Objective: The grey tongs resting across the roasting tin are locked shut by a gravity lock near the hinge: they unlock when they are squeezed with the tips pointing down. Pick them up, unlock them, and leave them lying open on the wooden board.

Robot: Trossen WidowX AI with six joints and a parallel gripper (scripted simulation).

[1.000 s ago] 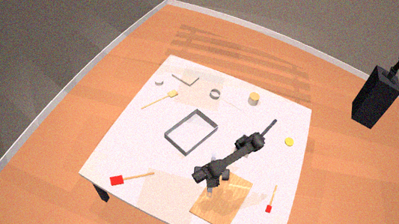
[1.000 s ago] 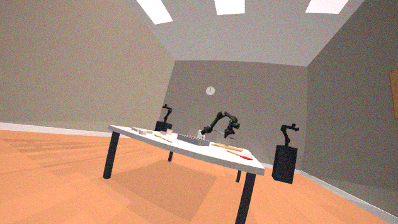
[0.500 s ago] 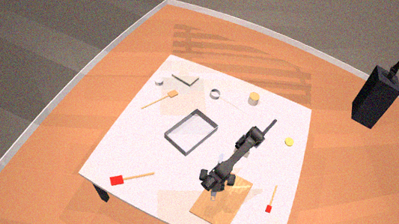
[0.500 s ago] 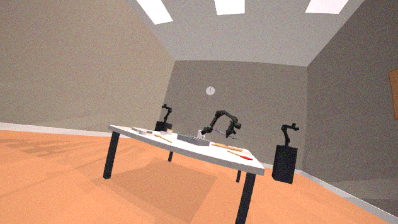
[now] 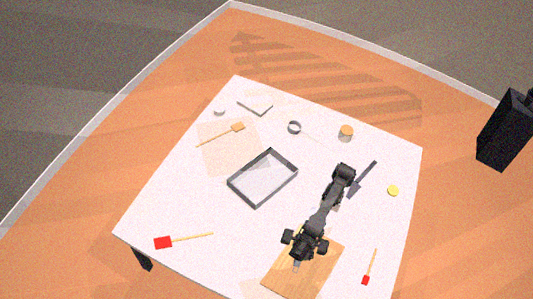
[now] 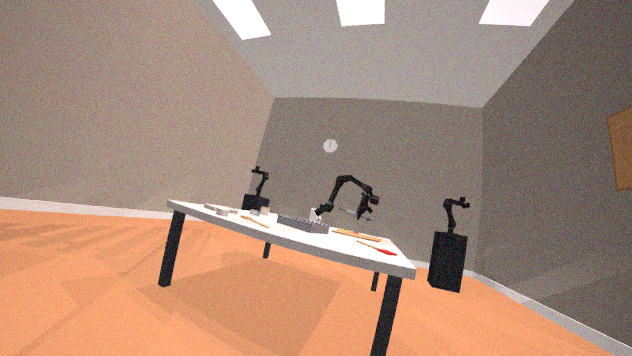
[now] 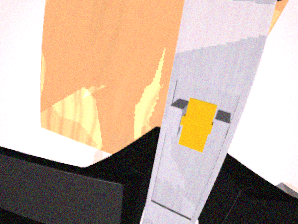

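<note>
The yellow lock piece lies 1 cm behind my gripper tip, 3 cm to the left of it and 3 cm above it. Round my gripper tip: wooden board 4 cm behind, 2 cm to the left, 12 cm below; then red spatula 50 cm ahead, 20 cm to the left, 12 cm below; then grey roasting tin 34 cm ahead, 30 cm to the right, 10 cm below.
</note>
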